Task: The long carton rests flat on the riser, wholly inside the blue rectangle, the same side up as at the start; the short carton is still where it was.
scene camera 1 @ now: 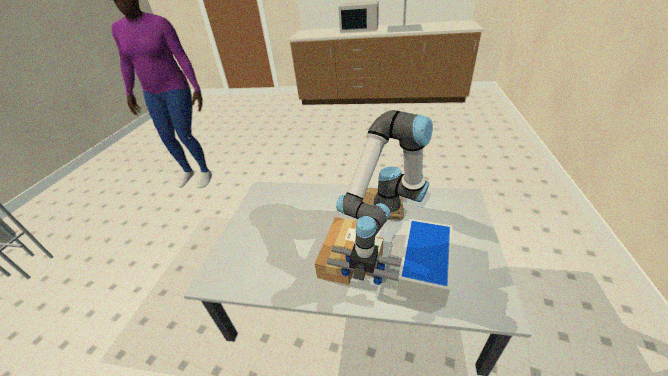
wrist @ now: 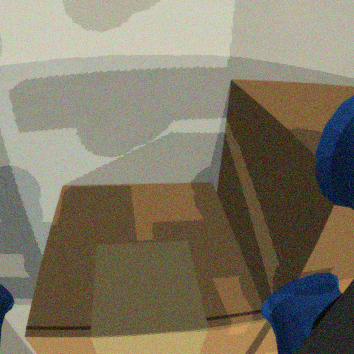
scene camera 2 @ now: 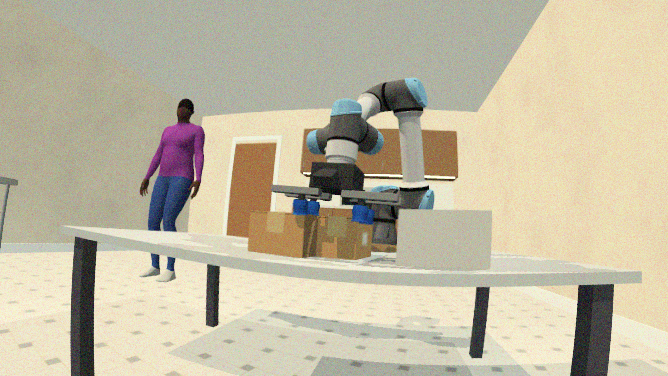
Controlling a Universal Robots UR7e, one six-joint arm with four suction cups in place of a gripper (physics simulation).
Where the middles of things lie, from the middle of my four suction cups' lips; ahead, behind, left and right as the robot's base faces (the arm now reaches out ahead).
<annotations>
Right now my suction cup is 120 mm past the short carton [scene camera 2: 338,237] and 60 mm above it. Also, from my suction cup: riser [scene camera 1: 425,273] (150 mm behind, 260 mm to the left, 50 mm below); then long carton [scene camera 2: 279,233] (130 mm behind, 140 mm to the right, 60 mm below).
</annotations>
